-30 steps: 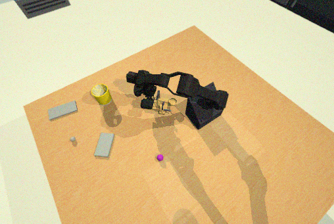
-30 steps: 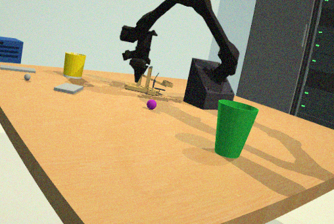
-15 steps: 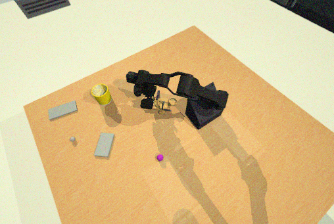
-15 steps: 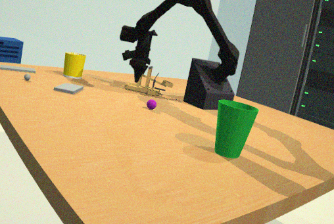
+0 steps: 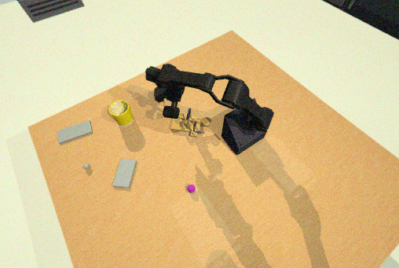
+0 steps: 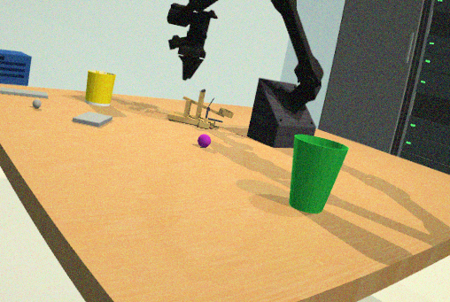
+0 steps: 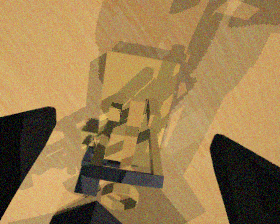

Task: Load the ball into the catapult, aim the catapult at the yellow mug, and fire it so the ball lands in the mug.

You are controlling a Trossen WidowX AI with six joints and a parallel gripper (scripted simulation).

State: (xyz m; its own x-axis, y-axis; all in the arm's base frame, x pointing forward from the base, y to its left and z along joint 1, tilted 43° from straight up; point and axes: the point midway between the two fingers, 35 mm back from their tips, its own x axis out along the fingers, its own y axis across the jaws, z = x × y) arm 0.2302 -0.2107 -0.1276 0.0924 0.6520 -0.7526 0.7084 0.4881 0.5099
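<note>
The purple ball lies 300 mm to the left of my gripper tip, 140 mm ahead of it and 110 mm below it. From my gripper tip the other things lie so: yellow mug: 190 mm to the right, 190 mm ahead, 100 mm below; small grey ball: 440 mm ahead, 120 mm below, 60 mm to the right; wooden catapult: 80 mm below, 70 mm to the left, 50 mm behind.
</note>
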